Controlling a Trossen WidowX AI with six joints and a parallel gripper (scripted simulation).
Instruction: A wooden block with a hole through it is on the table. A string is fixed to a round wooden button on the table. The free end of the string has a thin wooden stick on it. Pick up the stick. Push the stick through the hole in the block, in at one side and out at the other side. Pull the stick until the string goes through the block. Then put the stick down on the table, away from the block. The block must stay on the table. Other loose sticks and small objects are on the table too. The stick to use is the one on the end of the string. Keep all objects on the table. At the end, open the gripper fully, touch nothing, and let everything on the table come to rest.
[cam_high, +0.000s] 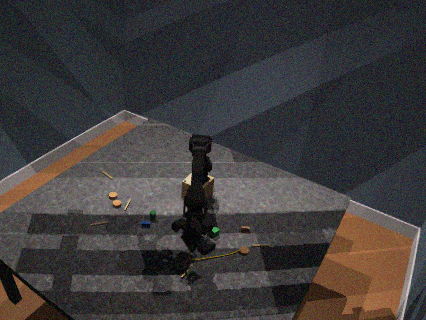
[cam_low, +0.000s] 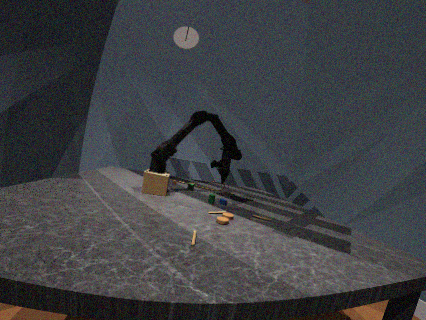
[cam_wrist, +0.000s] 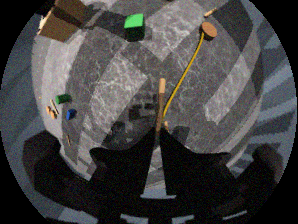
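The green block lies 180 mm behind my gripper tip, 40 mm below it and 30 mm to the right of it. Round my gripper tip: round wooden button (190 mm behind, 130 mm to the left, 50 mm below); blue piece (270 mm to the right, 50 mm below, 10 mm behind); thin wooden stick (10 mm behind).
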